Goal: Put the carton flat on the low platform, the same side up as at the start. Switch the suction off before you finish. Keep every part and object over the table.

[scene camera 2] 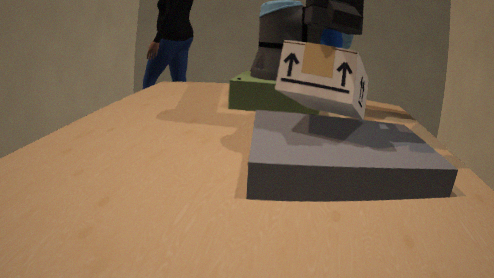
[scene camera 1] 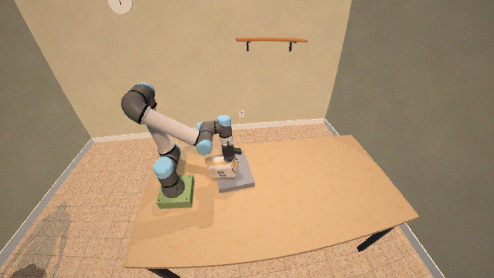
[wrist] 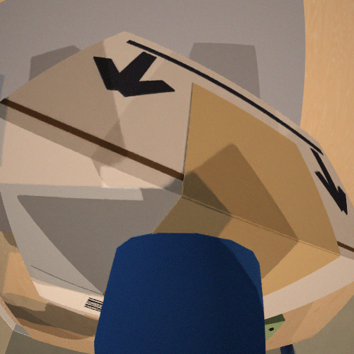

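Pixels of known places: hand, tool point: (scene camera 2: 330, 56) (scene camera 1: 229, 161); arm's base, link origin: (scene camera 1: 173, 188).
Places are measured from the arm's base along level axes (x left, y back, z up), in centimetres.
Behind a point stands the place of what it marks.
The white carton (scene camera 1: 220, 171) {y -32.0, x 2.6, z 6.9 cm} (scene camera 2: 312, 100) {y -38.5, x 4.8, z 2.3 cm} (wrist: 150, 120), with a tan tape strip and black arrows, hangs from my blue suction cup (scene camera 1: 230, 159) {y -38.7, x 7.2, z 9.8 cm} (scene camera 2: 331, 38) (wrist: 182, 295). The cup is on the carton's top near the taped end. In scene camera 2 the arrows point up, and the carton is tilted, its lower right corner lowest. It is above the grey low platform (scene camera 1: 245, 183) {y -46.7, x -3.1, z -2.4 cm} (scene camera 2: 350, 181) {y -52.6, x 9.1, z -4.3 cm} (wrist: 160, 15), towards the base side, with its shadow on the platform top. Whether the lowest corner touches the platform is hard to tell.
The green base block (scene camera 1: 175, 201) {y -1.7, x -10.2, z -0.2 cm} (scene camera 2: 250, 95) {y -11.1, x -6.5, z -3.4 cm} (wrist: 274, 327) stands beside the platform, under the arm. Both rest on the wooden table (scene camera 1: 310, 200) {y -85.3, x -23.7, z -7.2 cm} (scene camera 2: 125, 200) {y -57.7, x -17.9, z -7.1 cm}. A person (scene camera 2: 172, 45) stands beyond the table. A wall shelf (scene camera 1: 271, 39) is far behind.
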